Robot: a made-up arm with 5 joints.
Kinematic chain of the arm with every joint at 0, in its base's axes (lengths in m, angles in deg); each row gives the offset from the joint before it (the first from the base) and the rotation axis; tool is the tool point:
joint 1: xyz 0 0 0.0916 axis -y
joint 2: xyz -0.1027 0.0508 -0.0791 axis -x
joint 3: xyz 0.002 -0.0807 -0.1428 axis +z
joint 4: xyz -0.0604 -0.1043 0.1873 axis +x
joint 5: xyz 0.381 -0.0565 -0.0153 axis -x
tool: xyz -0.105 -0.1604 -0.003
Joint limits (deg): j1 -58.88..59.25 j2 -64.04..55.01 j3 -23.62..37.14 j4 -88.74..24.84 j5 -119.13..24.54
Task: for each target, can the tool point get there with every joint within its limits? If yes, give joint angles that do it. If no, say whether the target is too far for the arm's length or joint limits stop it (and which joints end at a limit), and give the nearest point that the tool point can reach.
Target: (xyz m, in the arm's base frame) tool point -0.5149 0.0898 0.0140
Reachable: no: joint limits stop it (at a limit: joint 1, joint 2, joint 3, joint 4) | nearest point -0.4070 0.0017 -0.1585 | short by 0.222 m
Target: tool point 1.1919 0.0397 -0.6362
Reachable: no: too far | nearest point 0.4198 -0.0637 -0.1779 | short by 0.904 m
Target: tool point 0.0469 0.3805 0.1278
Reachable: no: joint limits stop it (at a limit: joint 2, joint 3, joint 4, joint 5) | nearest point 0.0985 0.2558 0.1676 | short by 0.141 m
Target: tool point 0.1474 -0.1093 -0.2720
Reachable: yes | joints 4.10 -54.55 1.39 -52.58 -100.05
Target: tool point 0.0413 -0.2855 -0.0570
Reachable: yes | joints -23.08 9.06 -4.51 -22.68 -87.18
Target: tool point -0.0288 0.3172 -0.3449
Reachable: no: joint limits stop it (at a limit: joint 2, joint 4) | nearest point -0.0205 0.1315 -0.2198 | short by 0.224 m
